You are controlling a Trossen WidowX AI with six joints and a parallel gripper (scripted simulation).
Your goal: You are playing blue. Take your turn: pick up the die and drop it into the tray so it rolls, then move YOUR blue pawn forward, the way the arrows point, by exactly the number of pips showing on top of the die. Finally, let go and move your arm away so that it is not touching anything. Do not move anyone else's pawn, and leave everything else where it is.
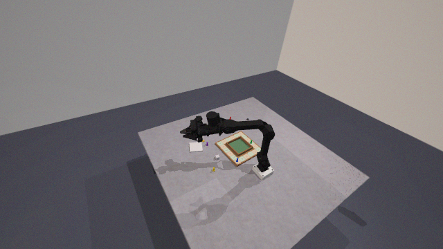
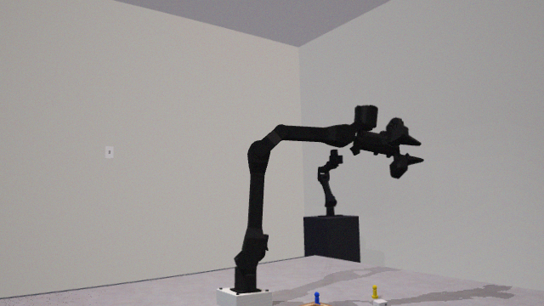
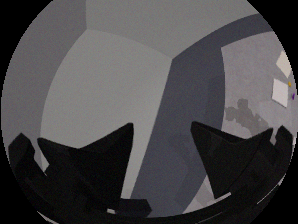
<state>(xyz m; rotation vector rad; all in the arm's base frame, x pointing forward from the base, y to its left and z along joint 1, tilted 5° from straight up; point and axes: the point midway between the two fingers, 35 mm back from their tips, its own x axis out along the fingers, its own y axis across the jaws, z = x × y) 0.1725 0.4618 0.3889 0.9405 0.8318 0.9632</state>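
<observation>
Right now my gripper tip is 70 mm short of the white die, 270 mm to the left of it and 390 mm above it. From my gripper tip the other things lie so: green tray (100 mm ahead, 490 mm to the right, 390 mm below); then purple pawn (230 mm ahead, 260 mm to the right, 380 mm below); then blue pawn (20 mm behind, 390 mm to the right, 370 mm below).
</observation>
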